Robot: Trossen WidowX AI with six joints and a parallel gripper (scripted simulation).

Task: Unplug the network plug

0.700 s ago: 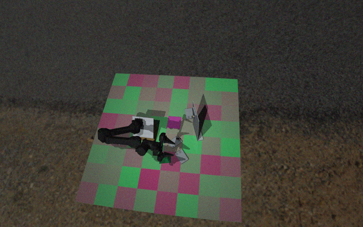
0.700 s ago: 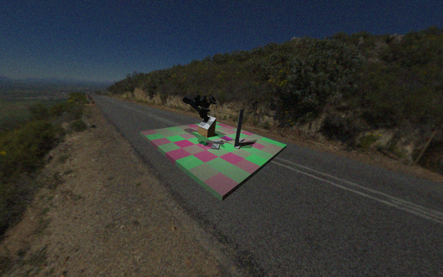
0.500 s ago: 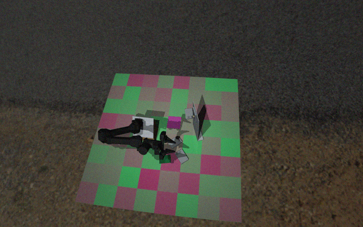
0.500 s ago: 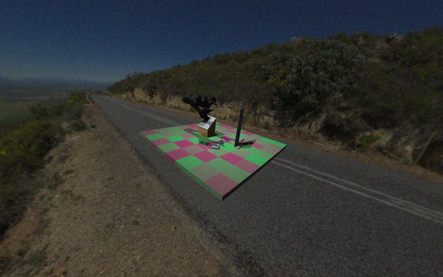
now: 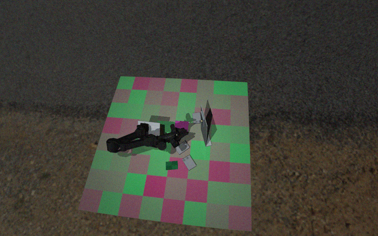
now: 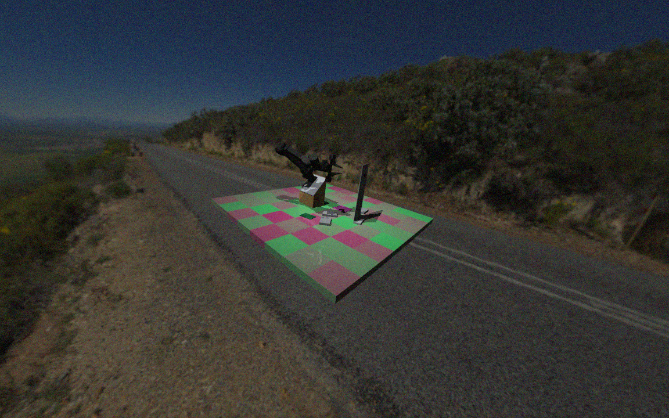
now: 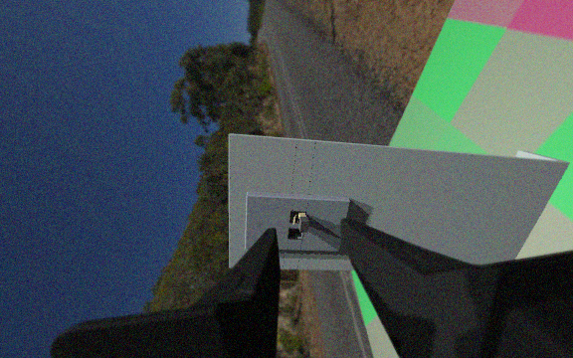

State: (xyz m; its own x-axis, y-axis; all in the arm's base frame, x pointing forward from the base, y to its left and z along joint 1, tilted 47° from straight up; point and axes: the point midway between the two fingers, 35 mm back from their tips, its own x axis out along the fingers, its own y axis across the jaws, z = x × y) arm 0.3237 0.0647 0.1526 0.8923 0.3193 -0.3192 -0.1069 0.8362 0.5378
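My gripper tip is now 15 cm above the upright grey panel, 12 cm to the right of it and 10 cm short of it. Round my gripper tip: dark green flat piece (34 cm below, 17 cm to the right, 12 cm behind).
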